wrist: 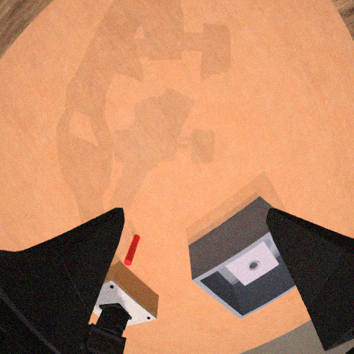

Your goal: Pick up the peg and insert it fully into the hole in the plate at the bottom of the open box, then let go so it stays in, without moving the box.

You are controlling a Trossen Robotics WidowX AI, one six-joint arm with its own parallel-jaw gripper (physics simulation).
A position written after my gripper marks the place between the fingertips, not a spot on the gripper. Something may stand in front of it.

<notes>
In view: my gripper (197, 215) and a grey box (209, 254).
</notes>
